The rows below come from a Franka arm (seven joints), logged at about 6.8 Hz.
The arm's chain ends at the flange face. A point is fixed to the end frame.
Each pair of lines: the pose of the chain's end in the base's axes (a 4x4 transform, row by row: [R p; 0 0 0 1], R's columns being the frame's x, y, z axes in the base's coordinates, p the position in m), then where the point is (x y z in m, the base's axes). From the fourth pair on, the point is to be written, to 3 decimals.
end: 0.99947 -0.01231 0.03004 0.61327; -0.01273 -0.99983 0.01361 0.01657; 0.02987 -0.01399 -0.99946 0.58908; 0 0 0 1
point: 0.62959 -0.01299 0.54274
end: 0.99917 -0.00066 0.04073 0.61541; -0.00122 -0.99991 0.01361 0.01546; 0.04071 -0.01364 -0.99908 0.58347; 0 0 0 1
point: 0.63257 -0.01392 0.53733
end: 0.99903 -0.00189 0.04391 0.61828; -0.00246 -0.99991 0.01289 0.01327; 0.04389 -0.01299 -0.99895 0.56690; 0 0 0 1
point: 0.63555 -0.01617 0.52083
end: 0.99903 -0.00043 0.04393 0.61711; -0.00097 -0.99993 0.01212 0.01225; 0.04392 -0.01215 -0.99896 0.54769; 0 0 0 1
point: 0.634 -0.017 0.502
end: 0.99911 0.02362 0.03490 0.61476; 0.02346 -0.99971 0.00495 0.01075; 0.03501 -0.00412 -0.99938 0.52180; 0 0 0 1
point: 0.632 -0.019 0.476
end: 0.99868 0.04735 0.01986 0.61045; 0.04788 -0.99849 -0.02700 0.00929; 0.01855 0.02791 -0.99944 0.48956; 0 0 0 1
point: 0.628 -0.021 0.444
